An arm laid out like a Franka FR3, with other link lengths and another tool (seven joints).
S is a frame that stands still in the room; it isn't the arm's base.
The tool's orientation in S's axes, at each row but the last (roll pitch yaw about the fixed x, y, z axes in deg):
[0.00 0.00 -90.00]
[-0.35 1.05 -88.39]
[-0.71 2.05 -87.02]
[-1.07 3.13 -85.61]
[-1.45 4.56 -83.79]
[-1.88 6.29 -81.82]
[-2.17 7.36 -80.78]
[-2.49 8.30 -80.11]
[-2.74 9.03 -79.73]
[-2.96 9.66 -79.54]
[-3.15 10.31 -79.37]
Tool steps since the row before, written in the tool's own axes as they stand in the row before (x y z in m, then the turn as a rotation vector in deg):
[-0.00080 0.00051 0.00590 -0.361 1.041 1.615]
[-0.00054 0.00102 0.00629 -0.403 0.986 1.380]
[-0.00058 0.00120 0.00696 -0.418 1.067 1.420]
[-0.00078 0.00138 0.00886 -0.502 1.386 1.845]
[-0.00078 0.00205 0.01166 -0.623 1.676 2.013]
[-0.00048 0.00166 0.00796 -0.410 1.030 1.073]
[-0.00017 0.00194 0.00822 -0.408 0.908 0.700]
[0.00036 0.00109 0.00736 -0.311 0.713 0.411]
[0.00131 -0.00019 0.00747 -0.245 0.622 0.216]
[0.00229 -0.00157 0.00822 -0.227 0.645 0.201]
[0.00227 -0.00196 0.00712 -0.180 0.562 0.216]
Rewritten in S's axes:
[0.00051 0.00080 0.00590 1.041 0.361 1.615]
[0.00105 0.00045 0.00629 0.983 0.406 1.381]
[0.00127 0.00040 0.00696 1.064 0.423 1.421]
[0.00152 0.00041 0.00886 1.385 0.509 1.843]
[0.00235 0.00011 0.01163 1.666 0.648 2.013]
[0.00196 -0.00011 0.00791 1.012 0.442 1.077]
[0.00236 -0.00050 0.00810 0.871 0.465 0.712]
[0.00163 -0.00115 0.00718 0.676 0.375 0.421]
[0.00060 -0.00240 0.00717 0.584 0.322 0.222]
[-0.00046 -0.00380 0.00779 0.608 0.311 0.203]
[-0.00089 -0.00375 0.00669 0.537 0.247 0.214]

